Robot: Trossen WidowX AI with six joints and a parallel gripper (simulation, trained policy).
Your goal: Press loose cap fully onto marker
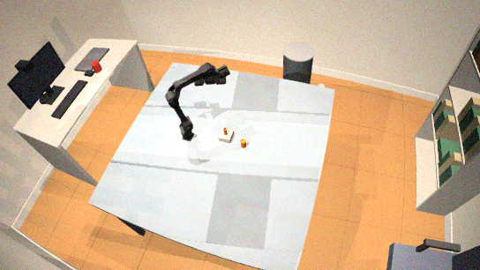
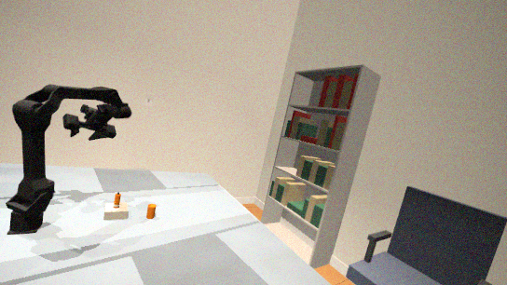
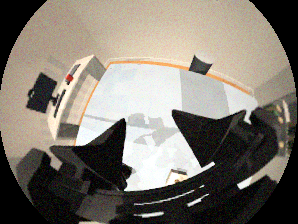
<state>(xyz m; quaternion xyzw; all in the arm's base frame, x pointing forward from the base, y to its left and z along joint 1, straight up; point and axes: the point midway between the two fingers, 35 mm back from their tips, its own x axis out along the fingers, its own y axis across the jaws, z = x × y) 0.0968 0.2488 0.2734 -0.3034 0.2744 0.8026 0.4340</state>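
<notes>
Right now my gripper tip is 280 mm short of the orange cap, 240 mm to the left of it and 220 mm above it. Also, from my gripper tip: orange marker: 210 mm to the right, 180 mm below, 160 mm ahead; holder block: 230 mm below, 210 mm to the right, 160 mm ahead.
</notes>
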